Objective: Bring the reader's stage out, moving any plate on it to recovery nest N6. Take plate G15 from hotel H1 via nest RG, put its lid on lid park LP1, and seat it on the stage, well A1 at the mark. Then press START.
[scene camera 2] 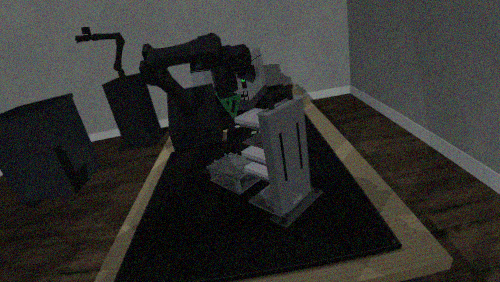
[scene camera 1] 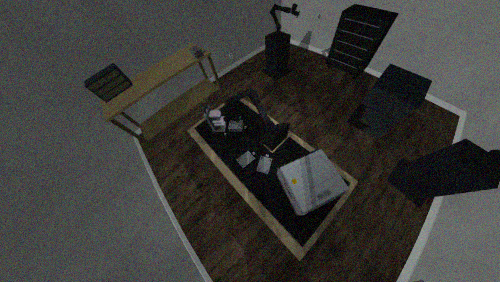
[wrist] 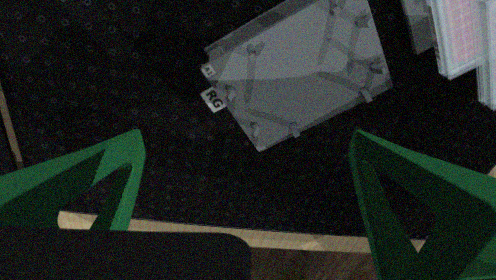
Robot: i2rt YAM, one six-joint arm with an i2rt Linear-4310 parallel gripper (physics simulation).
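Places are measured from the arm's base along level axes (x back, y right, z up), in millimetres.
Where they show: gripper, between the fingertips: (scene camera 2: pixel 231 114) (scene camera 1: pixel 234 120) (wrist: pixel 247 141); arm's base, origin of its link: (scene camera 2: pixel 189 111) (scene camera 1: pixel 274 129).
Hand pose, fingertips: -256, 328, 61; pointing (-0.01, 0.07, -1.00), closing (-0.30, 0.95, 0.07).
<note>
Each offset is from my fingertips to the centre of the thing, as dx, dy, dz. "spot": to the spot under its first point.
My gripper (scene camera 2: pixel 230 104) (wrist: pixel 247 141) is open and empty, its green fingers wide apart above the dark mat. Nest RG {+19, +76, -181} (scene camera 1: pixel 235 125) (scene camera 2: pixel 232 174) (wrist: pixel 295 75) is a clear stand, ahead of the fingertips in the wrist view; no plate shows on it. Hotel H1 {-141, +223, -46} (scene camera 2: pixel 287 150) is a grey tower beside the nest, with several pale plates {-111, +196, +46} (scene camera 1: pixel 215 115) {-111, +196, -61} (scene camera 2: pixel 254 153) {spot: -75, +165, -110} (wrist: pixel 462 30) on its levels; which is G15 is unreadable. The grey-white reader {+111, -879, -52} (scene camera 1: pixel 312 182) stands on the mat; its stage cannot be made out. Two flat pale pieces {spot: -143, -330, -209} (scene camera 1: pixel 245 159) {spot: -27, -498, -207} (scene camera 1: pixel 264 164) lie between nest and reader, labels unreadable.
A wooden rim (scene camera 1: pixel 240 190) (scene camera 2: pixel 370 185) borders the mat. A wooden bench (scene camera 1: pixel 150 77), a pedestal (scene camera 1: pixel 277 52) (scene camera 2: pixel 132 110) bearing another arm, a dark shelved cabinet (scene camera 1: pixel 360 37) and other dark furniture (scene camera 1: pixel 402 90) (scene camera 2: pixel 45 145) stand around the table.
</note>
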